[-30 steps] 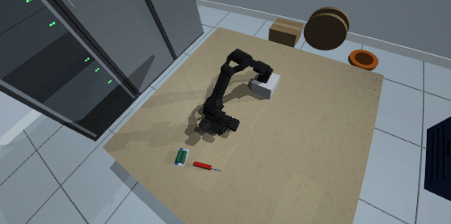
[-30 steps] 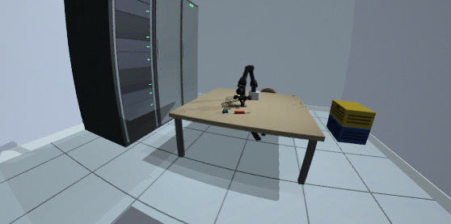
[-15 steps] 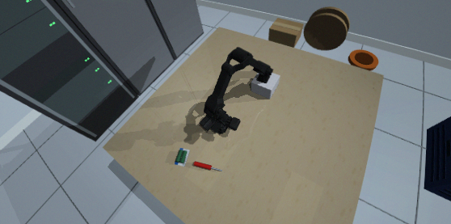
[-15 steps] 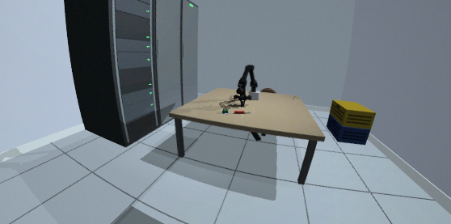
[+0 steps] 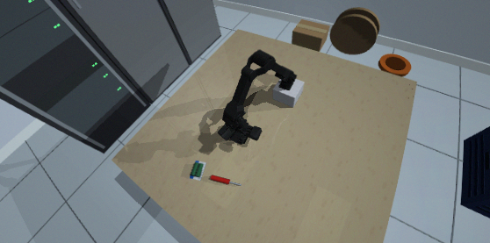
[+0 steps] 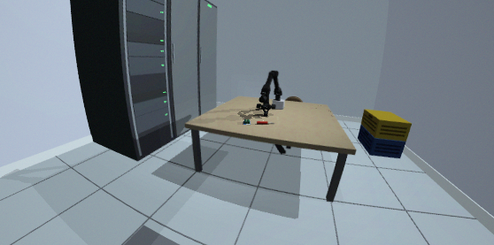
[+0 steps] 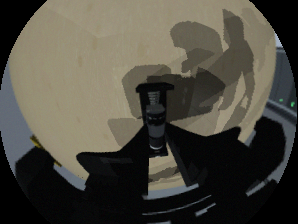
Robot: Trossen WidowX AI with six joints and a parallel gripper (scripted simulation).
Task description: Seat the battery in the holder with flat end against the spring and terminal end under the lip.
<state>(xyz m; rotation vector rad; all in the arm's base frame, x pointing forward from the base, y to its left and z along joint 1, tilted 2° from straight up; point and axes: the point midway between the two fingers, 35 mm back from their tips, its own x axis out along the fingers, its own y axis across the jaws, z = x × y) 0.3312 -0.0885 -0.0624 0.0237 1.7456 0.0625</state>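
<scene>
Now: gripper tip 10 mm below the cylindrical battery. Also, from my gripper tip: red-handled screwdriver: 260 mm ahead, 40 mm to the left.
</scene>
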